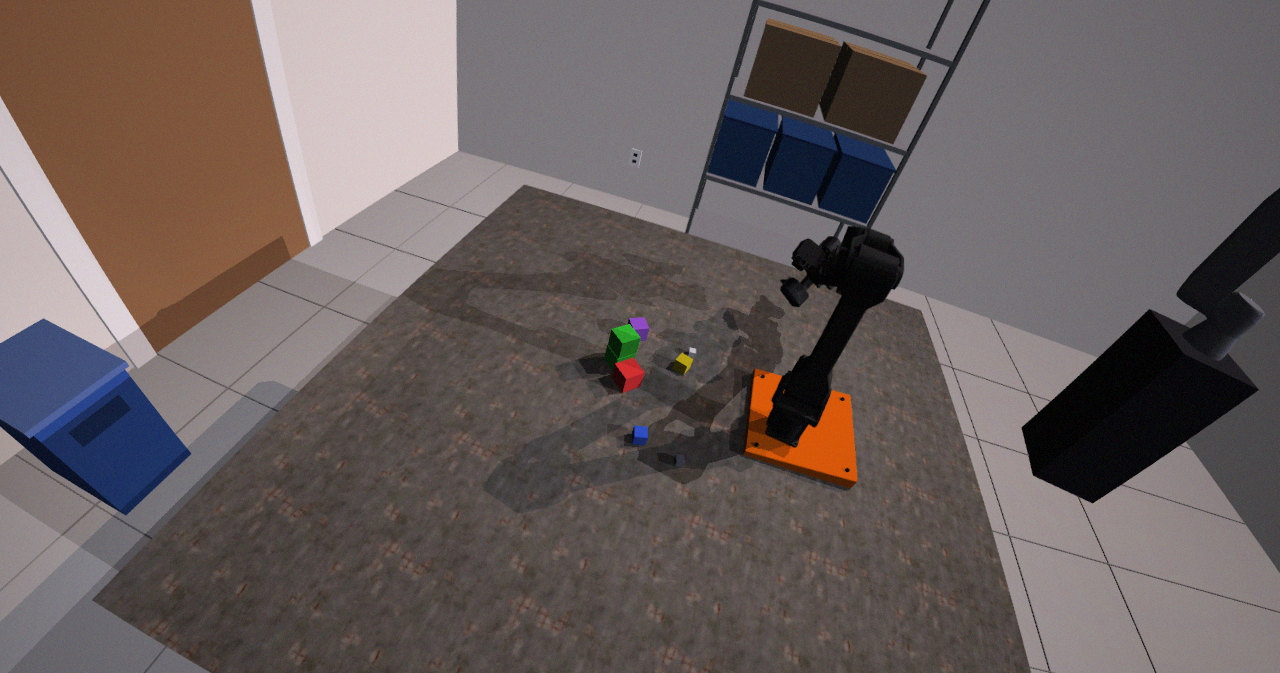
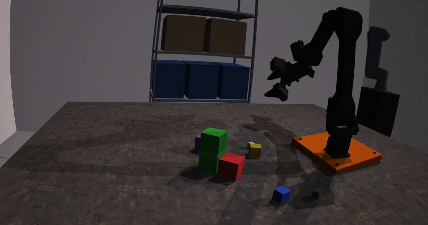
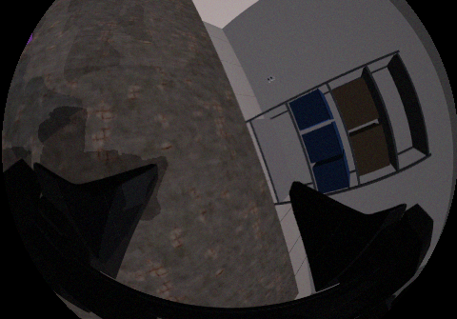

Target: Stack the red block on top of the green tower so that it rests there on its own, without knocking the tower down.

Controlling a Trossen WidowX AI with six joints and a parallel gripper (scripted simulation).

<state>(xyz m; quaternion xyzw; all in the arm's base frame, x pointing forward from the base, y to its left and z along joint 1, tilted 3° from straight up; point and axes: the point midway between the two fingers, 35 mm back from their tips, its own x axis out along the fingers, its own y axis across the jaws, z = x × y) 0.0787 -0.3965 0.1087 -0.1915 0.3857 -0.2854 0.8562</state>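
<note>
My gripper tip is now 470 mm to the right of the red block, 220 mm short of it and 100 mm above it. Round my gripper tip: yellow cube 370 mm to the left, 130 mm ahead, 110 mm below; purple cube 340 mm to the left, 260 mm ahead, 100 mm below; tiny white cube 320 mm to the left, 130 mm ahead, 110 mm below.
</note>
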